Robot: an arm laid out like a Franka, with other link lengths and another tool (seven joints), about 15 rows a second.
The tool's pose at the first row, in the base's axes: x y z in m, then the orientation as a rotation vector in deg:
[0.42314, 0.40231, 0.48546, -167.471, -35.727, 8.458]
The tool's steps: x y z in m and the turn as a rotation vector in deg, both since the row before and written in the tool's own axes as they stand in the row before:
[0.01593, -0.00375, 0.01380, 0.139, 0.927, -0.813]
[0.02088, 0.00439, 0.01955, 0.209, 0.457, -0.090]
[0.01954, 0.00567, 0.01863, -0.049, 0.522, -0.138]
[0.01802, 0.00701, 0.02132, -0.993, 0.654, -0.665]
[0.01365, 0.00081, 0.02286, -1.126, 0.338, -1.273]
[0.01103, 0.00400, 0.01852, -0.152, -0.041, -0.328]
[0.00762, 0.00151, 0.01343, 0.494, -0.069, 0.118]
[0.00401, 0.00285, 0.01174, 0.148, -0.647, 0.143]
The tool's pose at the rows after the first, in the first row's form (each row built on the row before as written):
[0.43438, 0.41398, 0.47147, -166.942, -36.729, 7.042]
[0.45286, 0.42149, 0.45051, -166.652, -36.736, 6.423]
[0.47088, 0.42730, 0.43044, -166.581, -36.863, 5.629]
[0.48798, 0.43173, 0.40772, -167.203, -37.954, 4.296]
[0.49877, 0.43995, 0.38480, -167.764, -40.018, 3.305]
[0.50915, 0.44358, 0.36583, -167.795, -40.538, 3.282]
[0.51571, 0.44728, 0.35227, -167.381, -40.260, 3.561]
[0.51972, 0.44803, 0.34021, -167.402, -40.114, 4.573]

